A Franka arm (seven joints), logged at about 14 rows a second.
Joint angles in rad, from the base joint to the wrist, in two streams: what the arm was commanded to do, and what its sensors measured. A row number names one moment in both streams.
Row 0, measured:
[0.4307, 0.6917, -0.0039, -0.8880, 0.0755, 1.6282, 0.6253]
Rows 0 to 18, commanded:
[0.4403, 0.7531, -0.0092, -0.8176, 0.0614, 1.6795, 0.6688]
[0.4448, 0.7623, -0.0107, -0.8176, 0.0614, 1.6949, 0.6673]
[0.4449, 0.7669, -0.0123, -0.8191, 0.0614, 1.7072, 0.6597]
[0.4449, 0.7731, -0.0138, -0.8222, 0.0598, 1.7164, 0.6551]
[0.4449, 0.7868, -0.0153, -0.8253, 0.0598, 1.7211, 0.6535]
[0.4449, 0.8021, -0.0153, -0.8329, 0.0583, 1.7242, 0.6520]
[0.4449, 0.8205, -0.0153, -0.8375, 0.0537, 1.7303, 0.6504]
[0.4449, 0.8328, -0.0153, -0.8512, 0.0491, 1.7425, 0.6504]
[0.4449, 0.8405, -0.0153, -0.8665, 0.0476, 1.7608, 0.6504]
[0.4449, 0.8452, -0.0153, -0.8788, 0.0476, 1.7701, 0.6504]
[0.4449, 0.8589, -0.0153, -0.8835, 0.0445, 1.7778, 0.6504]
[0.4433, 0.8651, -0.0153, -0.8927, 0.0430, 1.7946, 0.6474]
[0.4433, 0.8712, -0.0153, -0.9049, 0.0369, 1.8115, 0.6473]
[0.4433, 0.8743, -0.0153, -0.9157, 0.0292, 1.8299, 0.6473]
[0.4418, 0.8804, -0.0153, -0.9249, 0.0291, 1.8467, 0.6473]
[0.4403, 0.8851, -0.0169, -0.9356, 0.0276, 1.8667, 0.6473]
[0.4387, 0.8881, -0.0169, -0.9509, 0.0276, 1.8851, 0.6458]
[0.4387, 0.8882, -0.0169, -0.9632, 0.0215, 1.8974, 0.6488]
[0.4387, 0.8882, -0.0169, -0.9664, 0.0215, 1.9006, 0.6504]
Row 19, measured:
[0.4358, 0.9003, -0.0144, -0.9477, 0.0391, 1.8761, 0.6390]
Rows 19 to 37, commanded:
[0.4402, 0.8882, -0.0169, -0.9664, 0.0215, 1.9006, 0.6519]
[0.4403, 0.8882, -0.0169, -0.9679, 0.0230, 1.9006, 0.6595]
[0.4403, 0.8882, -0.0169, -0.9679, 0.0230, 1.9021, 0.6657]
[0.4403, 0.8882, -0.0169, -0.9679, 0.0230, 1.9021, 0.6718]
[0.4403, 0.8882, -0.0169, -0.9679, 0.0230, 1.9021, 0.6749]
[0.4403, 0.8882, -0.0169, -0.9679, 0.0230, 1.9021, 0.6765]
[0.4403, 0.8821, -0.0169, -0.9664, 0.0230, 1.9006, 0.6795]
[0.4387, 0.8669, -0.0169, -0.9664, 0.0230, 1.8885, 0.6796]
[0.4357, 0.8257, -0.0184, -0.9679, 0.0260, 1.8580, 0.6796]
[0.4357, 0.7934, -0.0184, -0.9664, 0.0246, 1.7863, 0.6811]
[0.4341, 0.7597, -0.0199, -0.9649, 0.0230, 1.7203, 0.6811]
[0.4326, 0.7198, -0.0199, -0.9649, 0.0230, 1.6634, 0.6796]
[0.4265, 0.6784, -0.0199, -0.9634, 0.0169, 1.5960, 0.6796]
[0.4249, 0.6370, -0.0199, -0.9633, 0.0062, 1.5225, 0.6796]
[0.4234, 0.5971, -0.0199, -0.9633, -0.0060, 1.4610, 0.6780]
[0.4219, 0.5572, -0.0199, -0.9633, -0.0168, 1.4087, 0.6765]
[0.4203, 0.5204, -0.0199, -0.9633, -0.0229, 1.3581, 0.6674]
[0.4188, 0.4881, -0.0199, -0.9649, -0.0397, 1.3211, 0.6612]
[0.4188, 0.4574, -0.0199, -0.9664, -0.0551, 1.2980, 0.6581]
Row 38, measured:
[0.4190, 0.5270, -0.0213, -0.9291, -0.0220, 1.3398, 0.6529]
